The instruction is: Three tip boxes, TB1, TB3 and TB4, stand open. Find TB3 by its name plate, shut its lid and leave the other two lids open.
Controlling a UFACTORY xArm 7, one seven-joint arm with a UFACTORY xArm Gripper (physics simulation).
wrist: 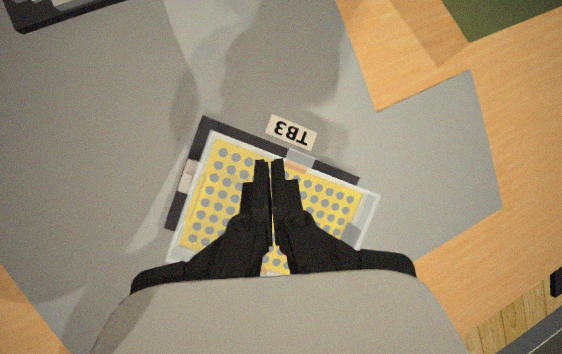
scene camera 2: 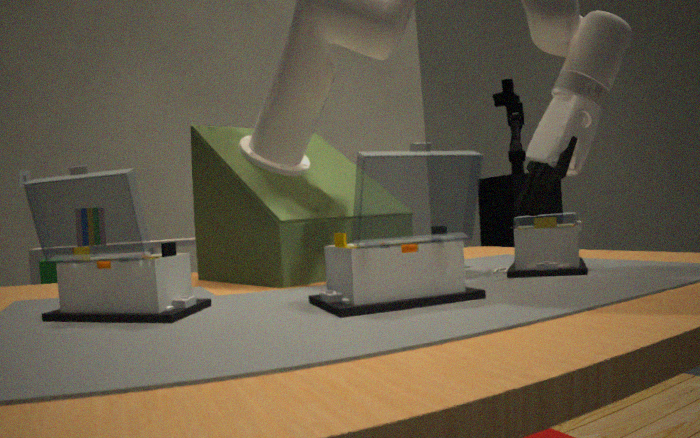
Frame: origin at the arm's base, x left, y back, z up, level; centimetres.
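Where they show: gripper, between the fingertips: (wrist: 271,178) (scene camera 2: 524,212); arm's base, origin of its link: (scene camera 2: 273,157).
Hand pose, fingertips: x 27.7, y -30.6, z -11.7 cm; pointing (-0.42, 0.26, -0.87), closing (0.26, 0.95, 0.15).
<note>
Things, the pixels of their top centre, and the offset from my fingertips. "spot": a spot on its surface instead. Level surfaces: height alone.
- TB3, centre of its top: (wrist: 286,211) (scene camera 2: 537,214) dx +2.4, dy +0.3, dz -0.4 cm
- left box, centre of its top: (scene camera 2: 128,252) dx -51.0, dy +0.7, dz -1.5 cm
- middle box, centre of its top: (scene camera 2: 387,237) dx -24.3, dy -7.9, dz -1.5 cm
- grey mat, height of its surface: dz -8.1 cm
- wooden table, height of its surface: dz -8.4 cm
- box's dark base, a spot on its surface: (wrist: 30,26) spot: dx -16.5, dy -13.1, dz -7.5 cm
TB3 (scene camera 2: 547,248) (wrist: 176,210) is the far right box in the scene view. Its name plate (wrist: 291,132) reads upside down in the wrist view. Its clear lid (scene camera 2: 565,220) (wrist: 369,220) lies down over the yellow perforated rack. My gripper (scene camera 2: 525,211) (wrist: 271,178) is shut and empty, its tips at or just above the lid near its front edge; contact cannot be told. The left box (scene camera 2: 108,286) and the middle box (scene camera 2: 407,276) stand with their clear lids (scene camera 2: 82,216) (scene camera 2: 394,196) raised; their name plates are not readable.
A green sloped block (scene camera 2: 237,227) stands behind the left and middle boxes. The boxes stand on a grey mat (scene camera 2: 247,340) on the wooden table (scene camera 2: 361,392). A black stand (scene camera 2: 495,206) rises behind TB3. Part of another box's dark base (wrist: 30,26) shows at the wrist view's top left.
</note>
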